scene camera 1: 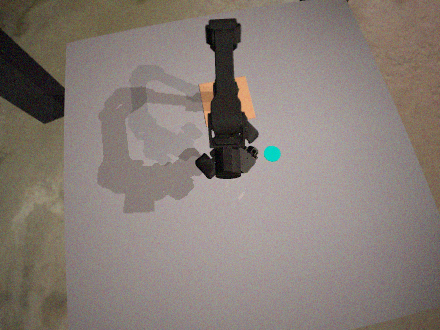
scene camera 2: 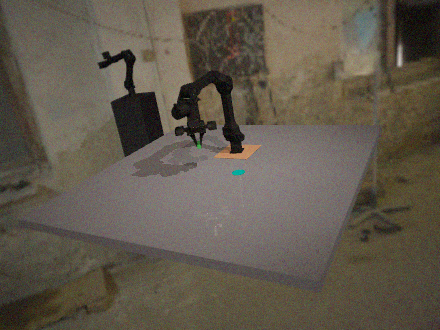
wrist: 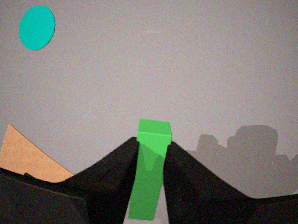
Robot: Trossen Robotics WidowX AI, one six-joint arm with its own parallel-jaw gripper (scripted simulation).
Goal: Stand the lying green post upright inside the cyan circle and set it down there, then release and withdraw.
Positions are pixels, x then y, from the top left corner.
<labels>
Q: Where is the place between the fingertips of the gripper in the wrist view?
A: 151,146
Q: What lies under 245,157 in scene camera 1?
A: The gripper.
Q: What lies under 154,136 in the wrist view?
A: A green post.
</labels>
